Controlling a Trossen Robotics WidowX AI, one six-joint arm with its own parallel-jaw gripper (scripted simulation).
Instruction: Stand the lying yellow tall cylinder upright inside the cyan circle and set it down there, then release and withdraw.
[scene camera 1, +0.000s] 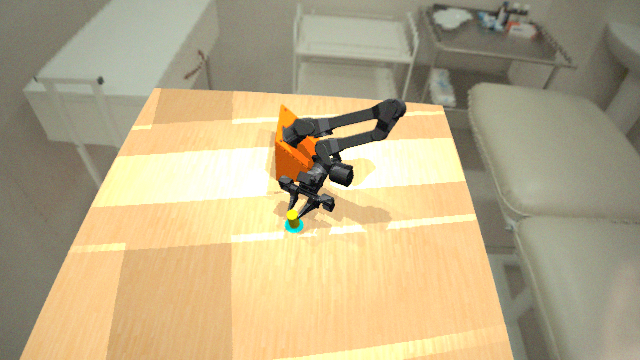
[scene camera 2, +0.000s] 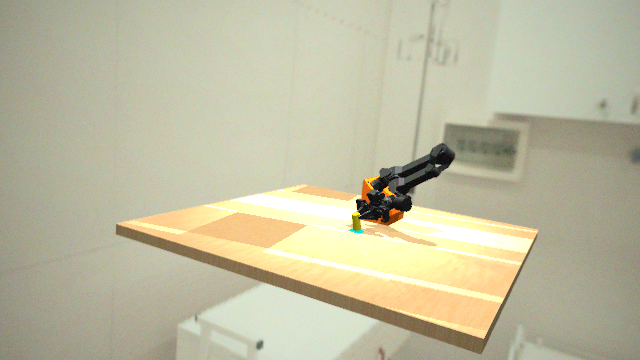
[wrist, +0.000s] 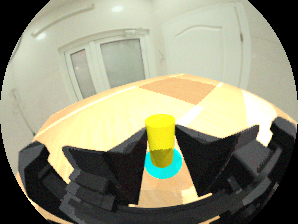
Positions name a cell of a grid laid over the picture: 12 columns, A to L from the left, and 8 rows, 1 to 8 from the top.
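Note:
Scene camera 1: the gripper (scene camera 1: F5). Scene camera 2: the gripper (scene camera 2: G5). Wrist view: the gripper (wrist: G5), holds a yellow cylinder (wrist: G5).

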